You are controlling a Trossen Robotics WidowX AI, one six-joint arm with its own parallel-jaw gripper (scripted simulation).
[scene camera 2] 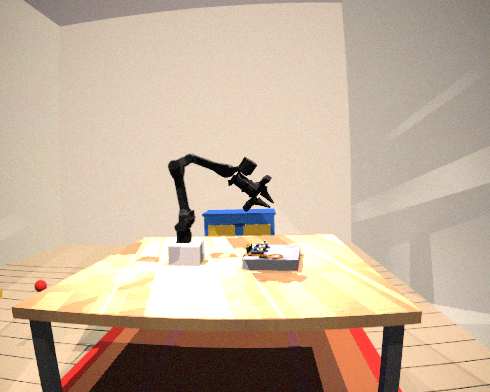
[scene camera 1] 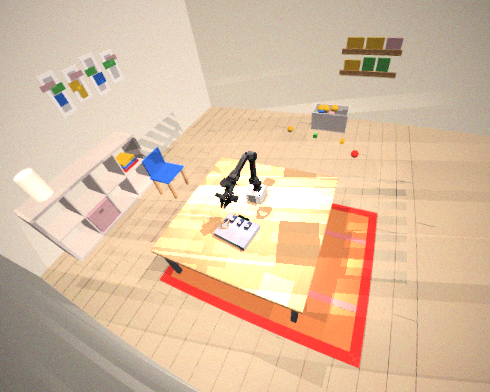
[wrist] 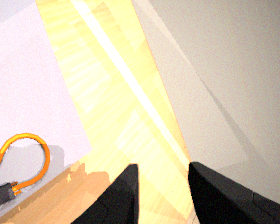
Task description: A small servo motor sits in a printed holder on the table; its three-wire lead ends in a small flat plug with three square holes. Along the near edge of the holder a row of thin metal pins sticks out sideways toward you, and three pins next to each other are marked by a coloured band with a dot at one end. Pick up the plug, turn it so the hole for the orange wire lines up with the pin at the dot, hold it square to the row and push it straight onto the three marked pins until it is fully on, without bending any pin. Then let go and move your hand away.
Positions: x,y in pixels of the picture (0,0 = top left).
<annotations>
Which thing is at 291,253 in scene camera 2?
A printed holder.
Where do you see a printed holder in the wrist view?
43,105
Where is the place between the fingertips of my gripper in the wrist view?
163,171
</annotations>
